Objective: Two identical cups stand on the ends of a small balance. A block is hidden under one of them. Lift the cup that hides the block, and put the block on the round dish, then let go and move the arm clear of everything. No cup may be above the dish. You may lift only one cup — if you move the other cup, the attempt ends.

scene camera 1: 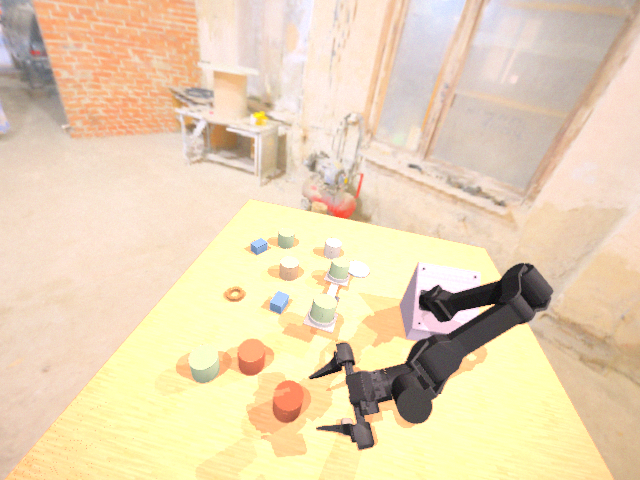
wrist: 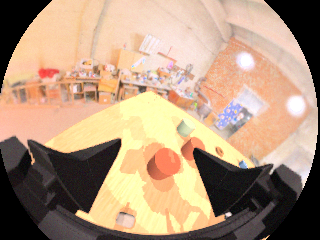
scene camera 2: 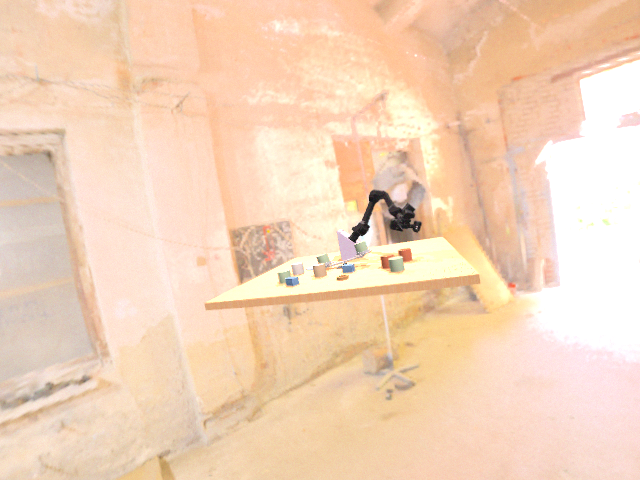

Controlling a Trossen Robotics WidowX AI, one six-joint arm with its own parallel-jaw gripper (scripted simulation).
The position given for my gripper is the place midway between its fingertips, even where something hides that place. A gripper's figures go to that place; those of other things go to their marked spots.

My gripper [scene camera 1: 312,402] is 65 cm from the lens. A red cylinder [scene camera 1: 251,353]: 80 cm from the lens.
